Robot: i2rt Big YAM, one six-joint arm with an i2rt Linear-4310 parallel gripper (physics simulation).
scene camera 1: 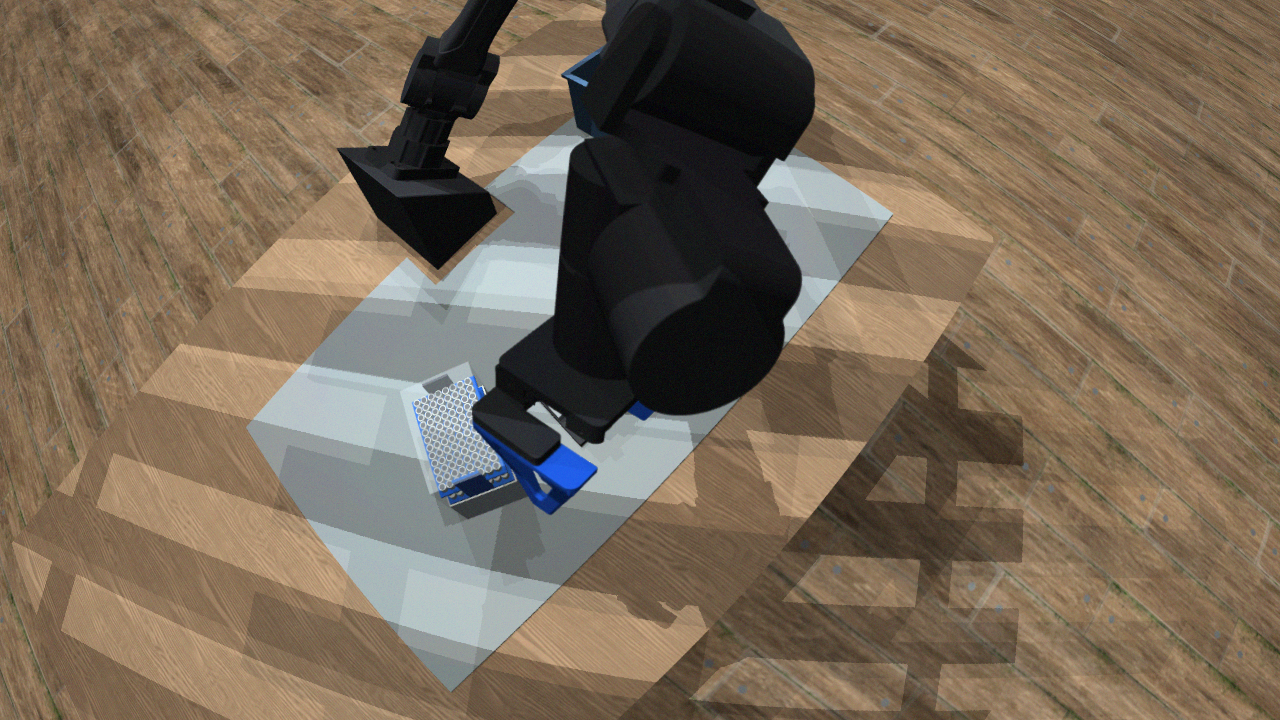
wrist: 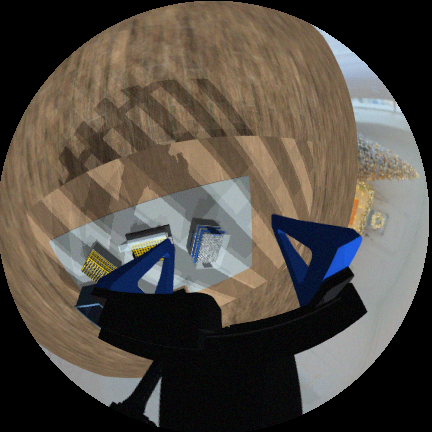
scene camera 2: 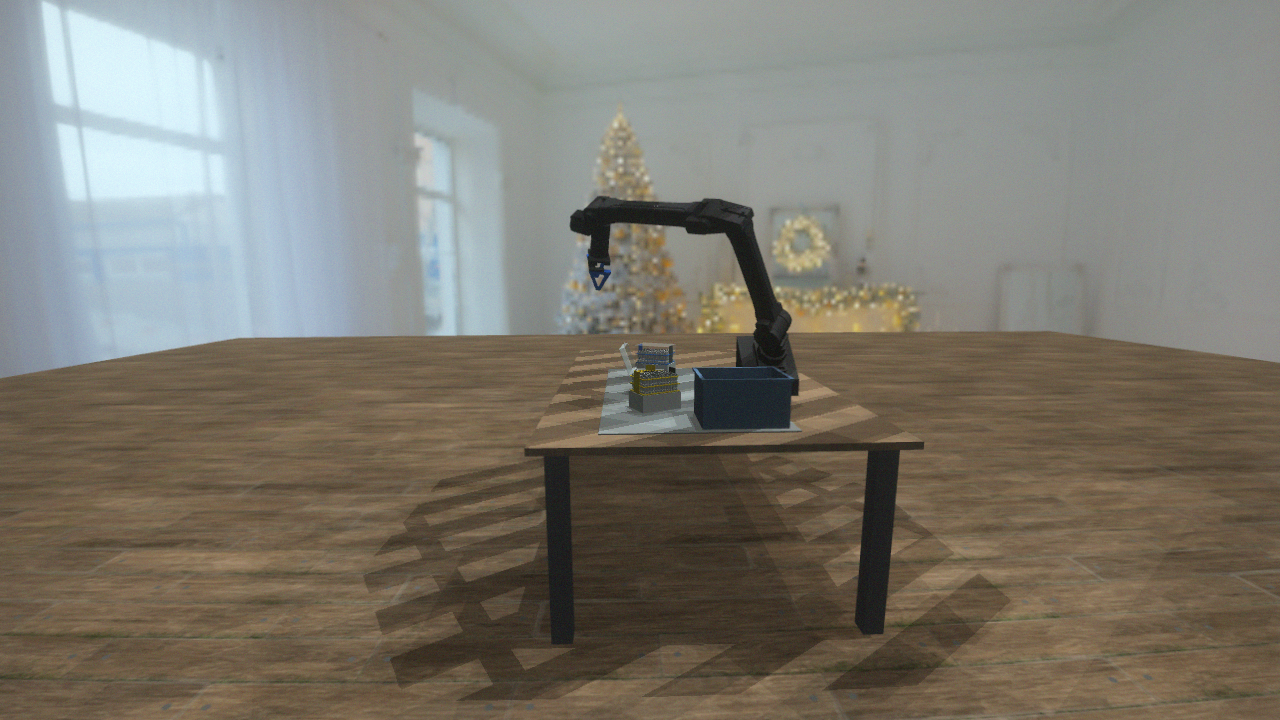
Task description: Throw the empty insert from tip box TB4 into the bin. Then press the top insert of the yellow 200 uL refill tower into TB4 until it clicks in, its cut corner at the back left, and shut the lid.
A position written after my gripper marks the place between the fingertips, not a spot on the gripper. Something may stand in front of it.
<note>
My gripper point(scene camera 1: 591, 459) is open, with nothing in its grasp. Further things: a blue bin point(scene camera 1: 578, 76).
My gripper shows as well in the wrist view point(wrist: 219, 232) and in scene camera 2 point(scene camera 2: 597, 283).
</note>
